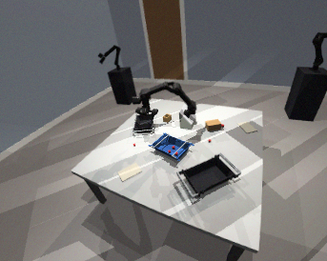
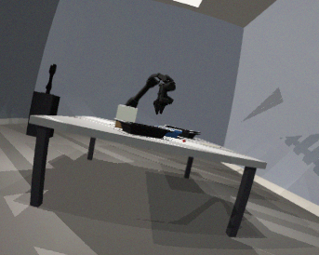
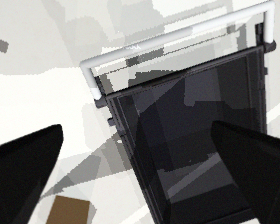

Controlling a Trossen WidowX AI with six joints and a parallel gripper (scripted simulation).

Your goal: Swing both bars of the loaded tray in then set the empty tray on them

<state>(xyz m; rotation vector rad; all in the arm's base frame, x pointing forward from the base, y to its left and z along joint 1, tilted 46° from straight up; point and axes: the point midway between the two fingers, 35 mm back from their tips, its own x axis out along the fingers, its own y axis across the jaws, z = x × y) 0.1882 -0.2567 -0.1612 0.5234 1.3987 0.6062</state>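
Now: gripper tip 10 cm to the left of the dark tray, 10 cm above it and 9 cm past it. Also, from my gripper tip: brown box: 54 cm to the left, 19 cm behind, 12 cm below.
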